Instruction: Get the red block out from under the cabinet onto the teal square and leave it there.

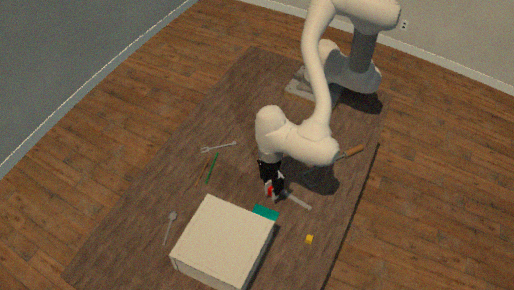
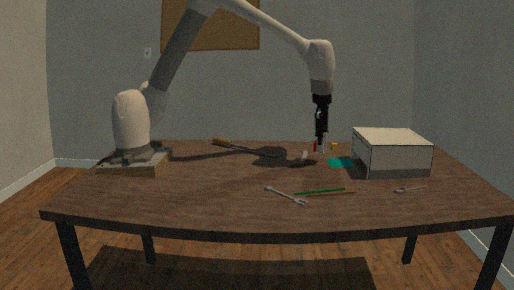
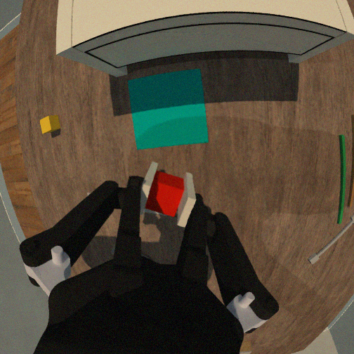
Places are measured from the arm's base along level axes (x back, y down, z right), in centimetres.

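Pixels of known places: gripper, fingertip midpoint: [image 1: 271,195] [image 2: 321,150]; arm's base at its link origin: [image 2: 134,157].
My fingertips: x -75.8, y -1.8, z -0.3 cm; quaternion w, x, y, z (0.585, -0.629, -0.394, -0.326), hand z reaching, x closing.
For each thing: its top centre in the pictures, then the offset to it from my fingertips. "spot": a spot on its surface instead.
- red block at its top centre: [image 2: 318,141] [image 1: 274,188] dx +1.1, dy -3.6, dz -0.4 cm
- teal square at a spot on its surface: [image 2: 340,163] spot: dx -8.3, dy +5.1, dz +1.8 cm
- cabinet at its top centre: [image 1: 222,238] [image 2: 392,135] dx -28.9, dy -8.4, dz +8.9 cm
- yellow cube at its top centre: [image 1: 309,237] [image 2: 334,143] dx -11.8, dy +2.7, dz -20.0 cm
- pale strip at its top centre: [image 1: 296,199] dx +4.8, dy +5.1, dz -9.6 cm
- wooden-handled tool at a spot on its surface: [image 2: 221,142] [image 1: 350,148] spot: dx +39.9, dy +3.2, dz -26.2 cm
- fork-like tool at its top centre: [image 2: 285,194] [image 1: 218,146] dx +19.0, dy +4.4, dz +32.1 cm
- green stick at its top centre: [image 2: 321,190] [image 1: 211,167] dx +6.9, dy +4.5, dz +30.0 cm
- spoon at a spot on its surface: [image 2: 400,190] [image 1: 173,217] spot: dx -22.2, dy +5.0, dz +34.3 cm
The red block [image 1: 270,190] [image 2: 315,146] [image 3: 166,194] is pinched between the two pale fingertips of my gripper [image 1: 273,192] [image 2: 320,147] [image 3: 168,178], which is shut on it. The block appears a little above the table, on the robot's side of the teal square. The teal square [image 1: 265,212] [image 2: 340,163] [image 3: 171,126] lies flat in front of the cabinet, with its far part in the cabinet's shadow. The cabinet [image 1: 225,240] [image 2: 399,159] [image 3: 210,42] is a cream box; its front faces the robot.
A yellow cube [image 1: 309,239] [image 2: 334,146] [image 3: 49,124] lies to one side. A pale strip [image 1: 299,201] lies beside the gripper. A wooden-handled tool [image 1: 355,150] [image 2: 221,142], a fork-like tool [image 1: 218,147] [image 2: 286,195], a green stick [image 1: 212,168] [image 2: 320,191] [image 3: 342,179] and a spoon [image 1: 172,216] [image 2: 400,190] lie around.
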